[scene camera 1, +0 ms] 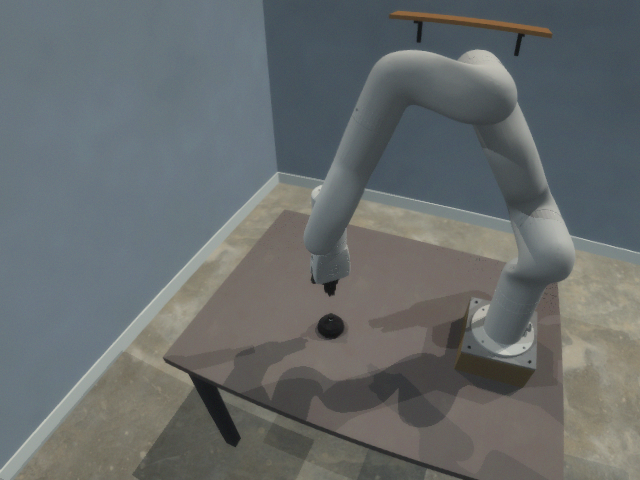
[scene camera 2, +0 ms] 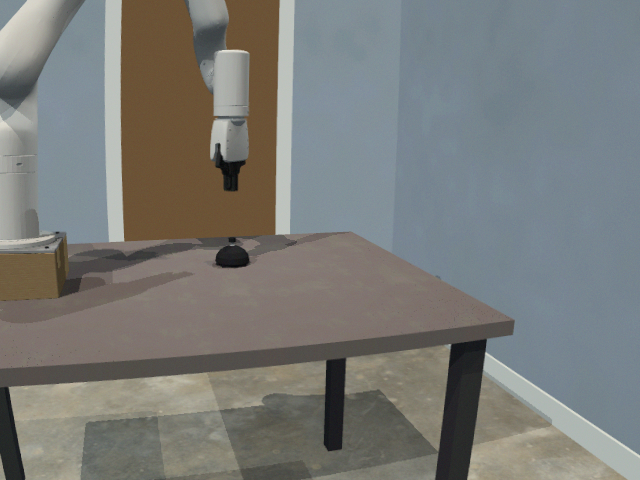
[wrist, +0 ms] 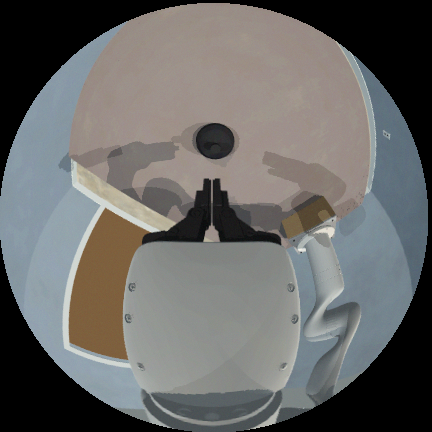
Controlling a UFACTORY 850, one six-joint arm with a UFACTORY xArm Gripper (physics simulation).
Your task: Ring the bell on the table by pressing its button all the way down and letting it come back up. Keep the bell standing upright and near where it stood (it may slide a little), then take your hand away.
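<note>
The bell (scene camera 1: 330,327) (scene camera 2: 232,256) (wrist: 215,140) is a black dome that stands upright on the table. Its small button (scene camera 1: 330,315) (scene camera 2: 232,239) (wrist: 215,147) sticks up at the top. My gripper (scene camera 1: 330,294) (scene camera 2: 230,189) (wrist: 211,189) is shut, with nothing between its fingers, and points straight down. In scene camera 2 it hangs above the bell, with a clear gap between the fingertips and the button. In the wrist view the bell shows just beyond the fingertips. Nothing touches the bell.
The brown table (scene camera 1: 413,268) (scene camera 2: 310,310) (wrist: 215,65) carries the arm's base on a wooden block (scene camera 1: 493,369) (scene camera 2: 31,276) (wrist: 309,217) to one side of the bell. Shadows of the arm fall across the table. A wooden wall shelf (scene camera 1: 470,22) is high on the back wall.
</note>
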